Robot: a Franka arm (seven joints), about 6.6 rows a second.
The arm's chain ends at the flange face. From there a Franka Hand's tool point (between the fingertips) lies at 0.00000 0.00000 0.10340 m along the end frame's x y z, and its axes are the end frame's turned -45 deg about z.
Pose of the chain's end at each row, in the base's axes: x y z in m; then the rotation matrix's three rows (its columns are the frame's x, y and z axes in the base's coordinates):
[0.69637 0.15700 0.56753], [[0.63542 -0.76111 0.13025], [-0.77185 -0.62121 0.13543], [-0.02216 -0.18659 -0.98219]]
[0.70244 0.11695 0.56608], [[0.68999 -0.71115 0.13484], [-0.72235 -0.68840 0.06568], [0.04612 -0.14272 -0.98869]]
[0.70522 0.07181 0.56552], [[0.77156 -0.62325 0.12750], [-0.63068 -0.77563 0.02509], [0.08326 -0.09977 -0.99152]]
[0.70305 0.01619 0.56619], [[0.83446 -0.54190 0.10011], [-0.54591 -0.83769 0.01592], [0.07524 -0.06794 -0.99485]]
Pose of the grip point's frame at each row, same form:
[0.70984 0.17100 0.46597], [[0.98750 -0.08888 0.13025], [-0.10652 -0.98504 0.13543], [0.11627 -0.14761 -0.98219]]
[0.71638 0.12374 0.46385], [[0.99076 -0.01496 0.13484], [-0.02401 -0.99755 0.06568], [0.13353 -0.06831 -0.98869]]
[0.71840 0.07440 0.46300], [[0.98628 0.10487 0.12750], [0.10250 -0.99441 0.02509], [0.12942 -0.01167 -0.99152]]
[0.71340 0.01784 0.46332], [[0.97323 0.20687 0.10011], [0.20632 -0.97835 0.01592], [0.10124 0.00516 -0.99485]]

